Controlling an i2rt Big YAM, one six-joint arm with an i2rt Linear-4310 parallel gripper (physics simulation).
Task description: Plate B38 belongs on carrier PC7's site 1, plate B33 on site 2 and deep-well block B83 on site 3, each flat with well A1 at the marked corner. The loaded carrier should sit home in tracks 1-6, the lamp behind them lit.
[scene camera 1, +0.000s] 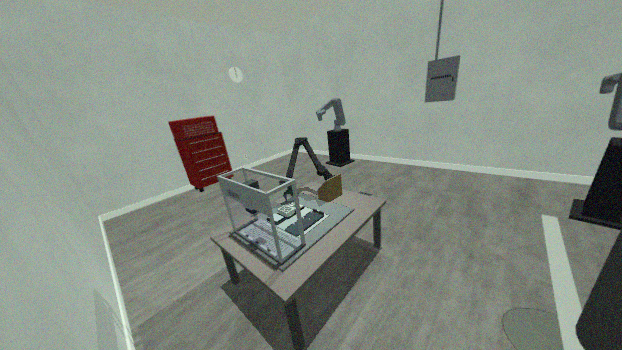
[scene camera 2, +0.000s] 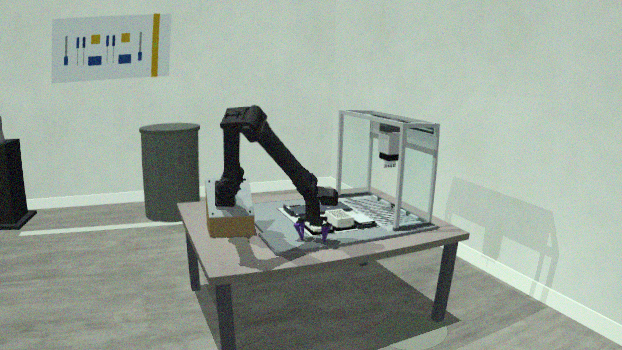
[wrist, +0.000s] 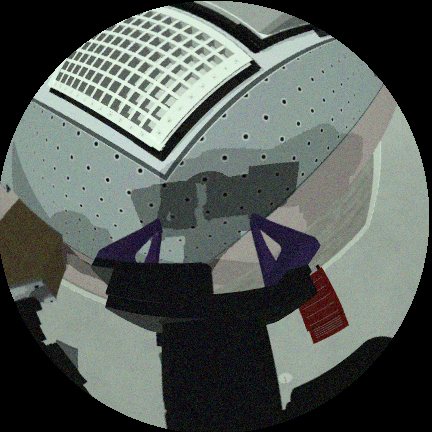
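Seen in the pictures: gripper, fingertip midpoint: (scene camera 1: pixel 291 200) (scene camera 2: pixel 313 241) (wrist: pixel 205 220); arm's base, link origin: (scene camera 1: pixel 330 180) (scene camera 2: pixel 224 194).
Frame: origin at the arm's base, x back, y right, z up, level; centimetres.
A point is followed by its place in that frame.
Observation:
My gripper (scene camera 2: pixel 313 240) @[x -33.8, y 21.5, z -15.0 cm] (wrist: pixel 205 220) @[x -33.8, y 21.5, z -15.0 cm] is open and empty, its purple fingers pointing down. In scene camera 2 they show on either side of a low white well plate (scene camera 2: pixel 315 229) @[x -37.0, y 13.3, z -13.1 cm] (wrist: pixel 145 70) @[x -39.4, y 8.9, z -13.8 cm] in a black holder; whether they are level with it I cannot tell. Beside it stands the taller white deep-well block (scene camera 1: pixel 287 209) (scene camera 2: pixel 340 218), then another low plate (scene camera 2: pixel 364 223) @[x -60.5, y 10.0, z -13.2 cm]. The dark carrier (scene camera 1: pixel 306 222) @[x -47.4, y -20.2, z -14.3 cm] lies flat on the white sheet, partly hidden behind the arm in scene camera 2. Plate labels and marked corners are not readable. No lit lamp can be made out.
The glass-walled frame (scene camera 1: pixel 274 227) @[x -83.3, y -43.0, z 11.4 cm] (scene camera 2: pixel 402 175) @[x -73.6, y 17.8, z 10.1 cm] stands over the track deck (scene camera 1: pixel 265 238), with a pipetting head (scene camera 2: pixel 389 144) @[x -78.6, y -7.9, z 19.2 cm] hanging inside. A perforated grey board (scene camera 2: pixel 280 241) @[x -20.9, y 18.8, z -15.3 cm] (wrist: pixel 100 165) @[x -31.2, y 10.3, z -15.3 cm] lies under the holders. The arm's wooden base block (scene camera 1: pixel 330 188) @[x -7.6, y -7.2, z -3.8 cm] (scene camera 2: pixel 231 226) @[x -2.0, y 7.3, z -12.1 cm] stands on the table.

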